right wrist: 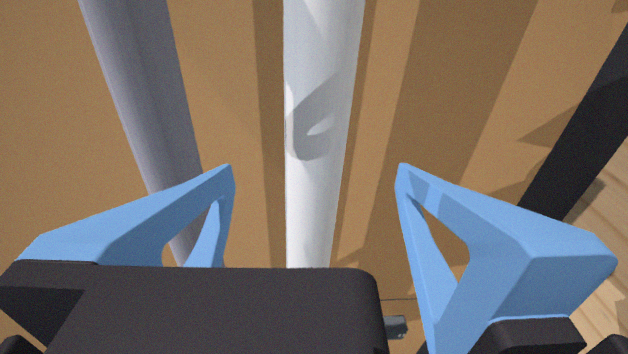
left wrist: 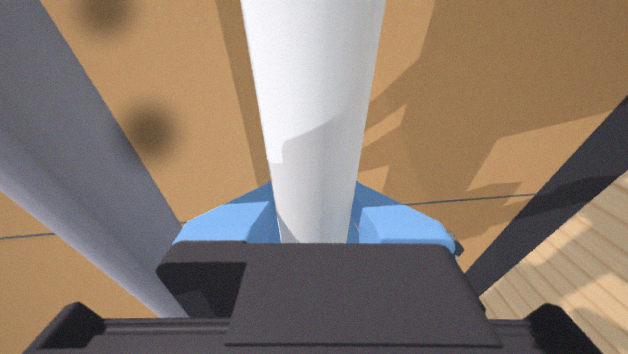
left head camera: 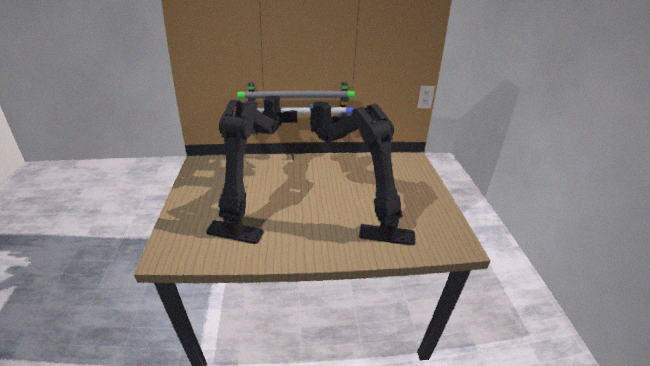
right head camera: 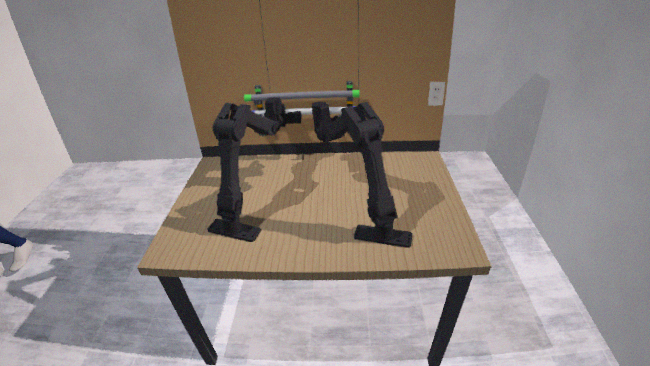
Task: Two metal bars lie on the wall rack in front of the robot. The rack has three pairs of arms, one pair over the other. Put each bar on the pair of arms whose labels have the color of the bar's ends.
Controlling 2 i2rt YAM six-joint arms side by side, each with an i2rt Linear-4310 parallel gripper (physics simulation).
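Frame: origin at the left arm's base, x ahead, y left, z up, level; millimetres.
Seen in the pictures: right gripper, fingertip midpoint: (right wrist: 315,175); left arm's base, link origin: (left head camera: 234,232) (right head camera: 233,230); right arm's base, link origin: (left head camera: 387,235) (right head camera: 383,236).
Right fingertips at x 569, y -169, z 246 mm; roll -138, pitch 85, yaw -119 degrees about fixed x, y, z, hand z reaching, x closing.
Observation:
Pixels of each thing's middle, then the offset from my right fingertips to it. "pt": a spot on its surface instead. Level surfaces: height alone.
- grey bar, body centre: (right wrist: 199,254) (left head camera: 296,94) (right head camera: 301,95) dz +74, dx -2, dy +91 mm
- wall rack, surface spot: (right head camera: 349,84) (left head camera: 344,85) pt dz +110, dx +78, dy -107 mm
- white bar, body centre: (right wrist: 308,257) (left head camera: 296,110) (right head camera: 303,111) dz -1, dx -5, dy +88 mm
- brown wall panel, surface spot: (left head camera: 305,45) (right head camera: 307,46) pt dz +279, dx +50, dy +66 mm
- wooden table, surface height: dz -246 mm
A grey bar (left head camera: 300,94) (right head camera: 305,94) (left wrist: 65,125) (right wrist: 145,100) with green ends lies on the top pair of arms of the wall rack (left head camera: 344,86) (right head camera: 349,84), by the green labels. A white bar (left head camera: 295,110) (right head camera: 300,110) (left wrist: 315,75) (right wrist: 320,50) runs level below it, near the orange labels; a blue end shows at its right in the left head view. My left gripper (left wrist: 313,177) is shut on the white bar. My right gripper (right wrist: 315,175) is open, with its fingers on either side of the white bar, apart from it. The lower rack arms are hidden behind my arms.
The brown wall panel (left head camera: 305,45) (right head camera: 310,45) stands behind the rack. A black strip (left head camera: 290,147) (right head camera: 280,149) (left wrist: 550,200) (right wrist: 585,130) runs along its foot, at the back of the wooden table (left head camera: 310,250) (right head camera: 310,250). The grey bar passes close beside both grippers.

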